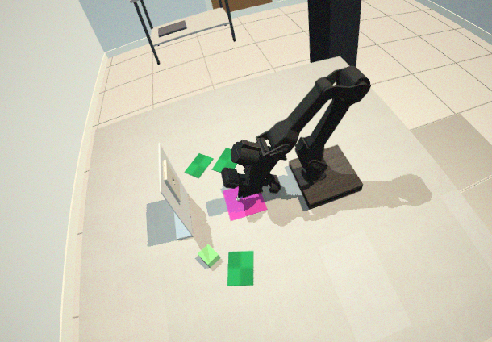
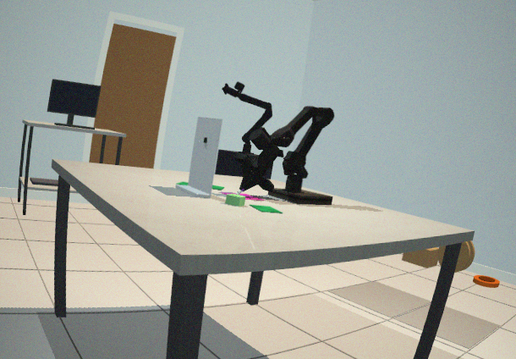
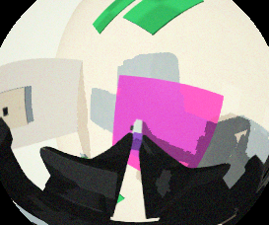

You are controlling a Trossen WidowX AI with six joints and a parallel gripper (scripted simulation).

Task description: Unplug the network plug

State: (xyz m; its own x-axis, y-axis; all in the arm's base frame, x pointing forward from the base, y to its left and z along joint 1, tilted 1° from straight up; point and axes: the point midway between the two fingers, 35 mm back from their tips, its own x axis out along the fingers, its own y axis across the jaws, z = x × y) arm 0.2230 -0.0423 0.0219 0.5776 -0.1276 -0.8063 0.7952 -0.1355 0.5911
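My gripper tip is now right at the white network plug. Round my gripper tip: light green block: 160 mm ahead, 140 mm to the left, 10 mm below; then upright white panel: 180 mm ahead, 100 mm above, 30 mm to the right; then magenta marked square: 20 mm below, 10 mm behind.
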